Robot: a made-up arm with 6 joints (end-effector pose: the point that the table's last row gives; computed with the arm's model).
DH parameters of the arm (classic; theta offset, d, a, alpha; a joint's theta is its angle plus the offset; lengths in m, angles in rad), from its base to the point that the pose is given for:
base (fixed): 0 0.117 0 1.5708
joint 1: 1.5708 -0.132 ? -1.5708
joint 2: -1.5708 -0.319 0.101 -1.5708
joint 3: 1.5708 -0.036 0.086 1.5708
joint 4: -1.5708 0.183 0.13 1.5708
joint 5: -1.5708 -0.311 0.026 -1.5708
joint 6: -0.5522 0 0.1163 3.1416
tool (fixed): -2.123 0.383 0 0
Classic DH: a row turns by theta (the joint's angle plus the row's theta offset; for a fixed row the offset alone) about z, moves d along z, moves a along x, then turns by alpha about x.
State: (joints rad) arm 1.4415 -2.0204 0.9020 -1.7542 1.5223 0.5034
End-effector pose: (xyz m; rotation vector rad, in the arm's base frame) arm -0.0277 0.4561 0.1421 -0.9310 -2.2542 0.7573
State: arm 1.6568 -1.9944 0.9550 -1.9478 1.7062 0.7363
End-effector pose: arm 0.1205 0.4504 0.1081 -1.0972 -2.6573 0.5208
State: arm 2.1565 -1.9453 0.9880 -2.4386 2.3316 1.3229
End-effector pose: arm 0.3894 0.2570 0.3963 0.8145 2.1041 -0.3428
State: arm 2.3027 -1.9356 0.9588 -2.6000 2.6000 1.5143
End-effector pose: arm 0.3696 0.1584 0.5453 0.7089 1.7575 -0.5238
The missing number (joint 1, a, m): 0.035
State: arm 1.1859 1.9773 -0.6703 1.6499 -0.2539 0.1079
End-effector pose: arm -0.0130 0.3543 0.1889 2.3756 1.7712 -0.2394
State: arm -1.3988 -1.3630 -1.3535 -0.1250 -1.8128 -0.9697
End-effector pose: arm -0.5011 0.2791 0.2077 0.3050 -0.4488 -2.0909
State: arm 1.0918 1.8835 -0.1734 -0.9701 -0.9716 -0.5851
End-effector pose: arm -0.3192 0.2027 0.9131 -0.3769 -0.8366 -0.7693
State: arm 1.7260 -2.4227 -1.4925 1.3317 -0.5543 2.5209
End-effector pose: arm 0.3750 -0.0377 0.0945 1.4898 2.2252 -1.2235
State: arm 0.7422 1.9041 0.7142 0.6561 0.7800 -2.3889
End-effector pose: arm 0.3984 0.4033 0.3434 1.6277 -2.5289 -0.8840
